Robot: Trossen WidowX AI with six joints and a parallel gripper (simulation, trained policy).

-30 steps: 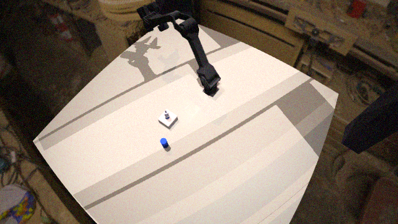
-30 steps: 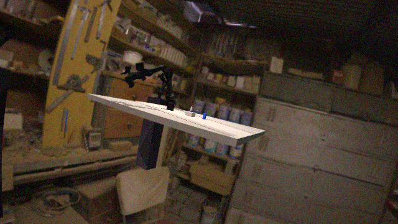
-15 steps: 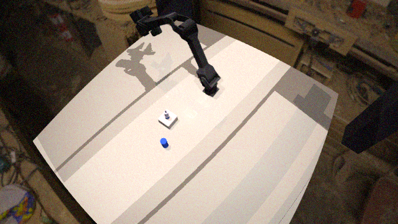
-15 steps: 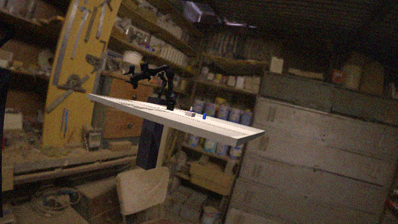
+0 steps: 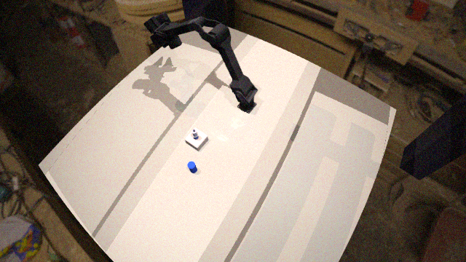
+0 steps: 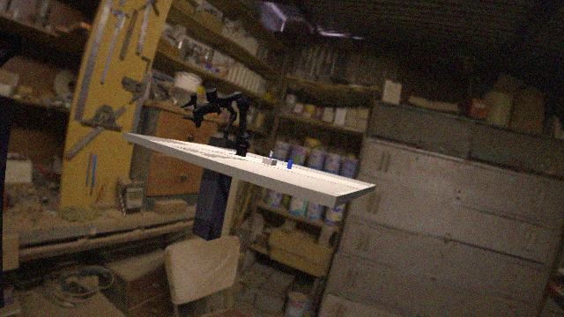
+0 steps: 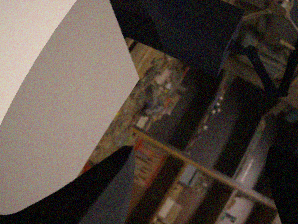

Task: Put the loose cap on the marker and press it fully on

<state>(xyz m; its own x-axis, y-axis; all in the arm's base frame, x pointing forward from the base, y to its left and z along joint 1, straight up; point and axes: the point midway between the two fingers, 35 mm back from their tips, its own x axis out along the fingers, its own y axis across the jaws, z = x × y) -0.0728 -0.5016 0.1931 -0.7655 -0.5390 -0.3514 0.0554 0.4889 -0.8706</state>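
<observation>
My gripper tip is 470 mm short of the blue cap, 520 mm to the right of it and 160 mm above it. Round my gripper tip: holder block 360 mm ahead, 460 mm to the left, 160 mm below.
</observation>
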